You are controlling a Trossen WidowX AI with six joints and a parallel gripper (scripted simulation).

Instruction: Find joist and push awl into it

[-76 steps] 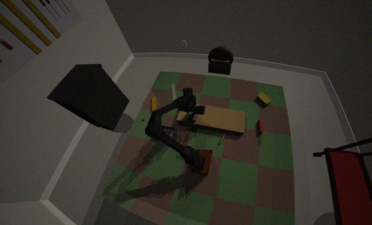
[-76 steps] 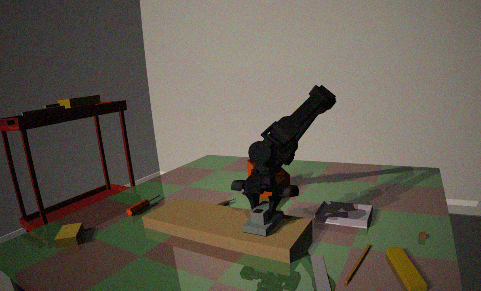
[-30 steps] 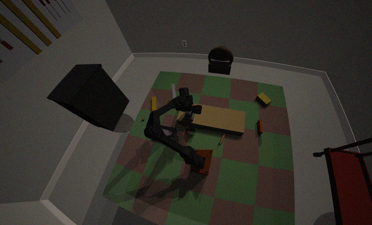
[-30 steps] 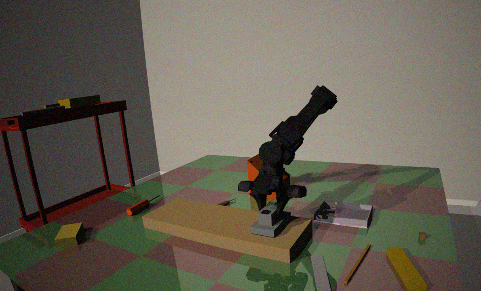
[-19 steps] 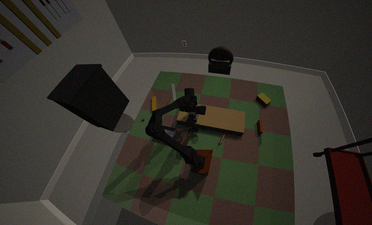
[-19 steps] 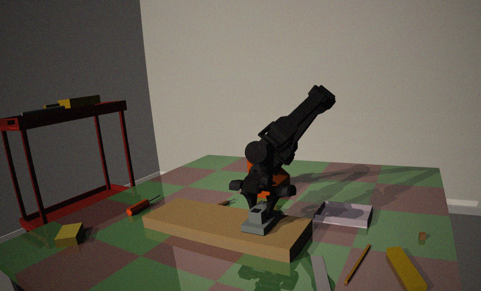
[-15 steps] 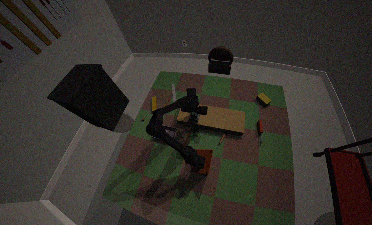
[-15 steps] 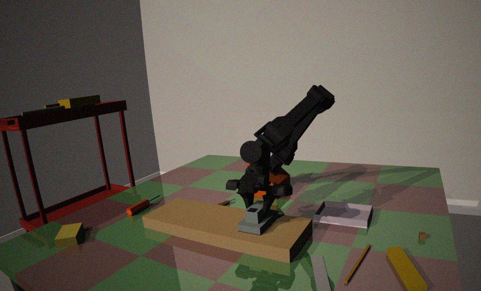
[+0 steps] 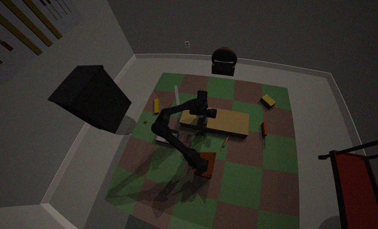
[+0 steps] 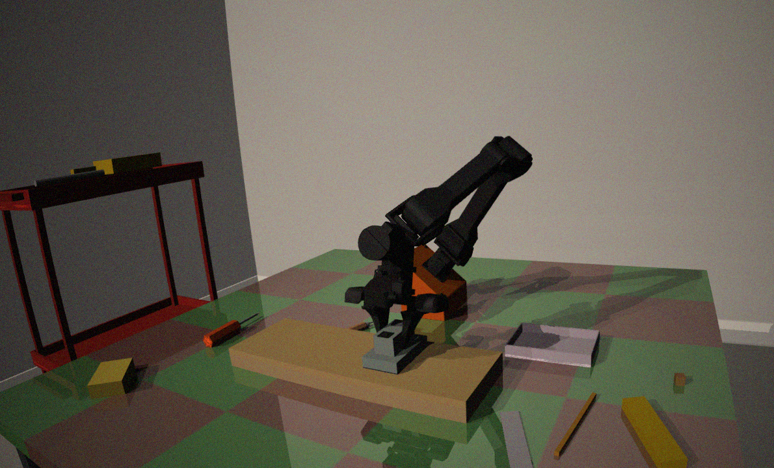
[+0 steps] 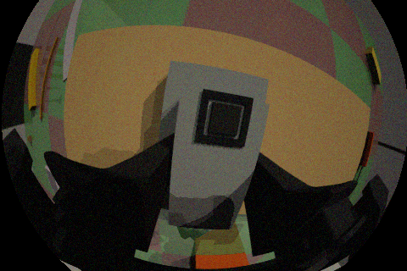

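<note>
The grey tray is 19 cm behind my gripper tip, 26 cm to the left of it and 5 cm below it. Round my gripper tip: wooden-handled awl: 19 cm behind, 18 cm to the right, 6 cm below; grey stud finder: 1 cm ahead, 2 cm above; pencil: 6 cm ahead, 33 cm to the left, 6 cm below.
</note>
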